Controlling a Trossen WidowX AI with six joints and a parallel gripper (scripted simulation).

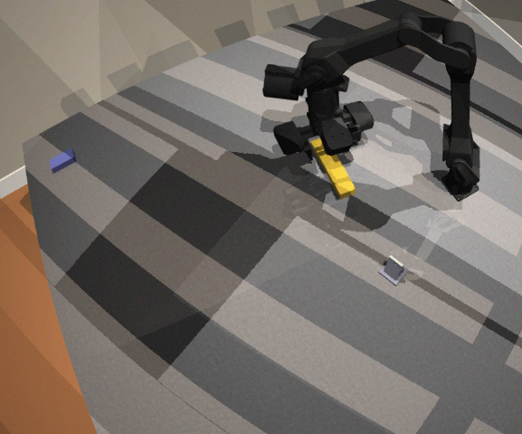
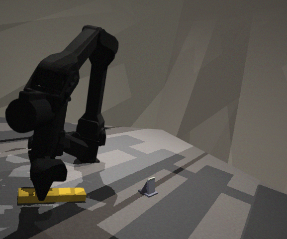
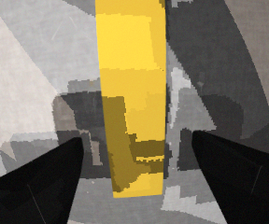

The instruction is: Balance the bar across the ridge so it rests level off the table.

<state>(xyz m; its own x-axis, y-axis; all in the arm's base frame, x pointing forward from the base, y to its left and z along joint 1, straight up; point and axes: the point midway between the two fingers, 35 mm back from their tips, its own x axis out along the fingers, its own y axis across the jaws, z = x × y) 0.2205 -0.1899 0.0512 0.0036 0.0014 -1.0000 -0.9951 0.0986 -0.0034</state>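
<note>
My gripper tip is 3 cm to the right of the yellow bar and 1 cm above it. From my gripper tip the other things lie so: blue block (52 cm ahead, 31 cm to the right, 1 cm below).
</note>
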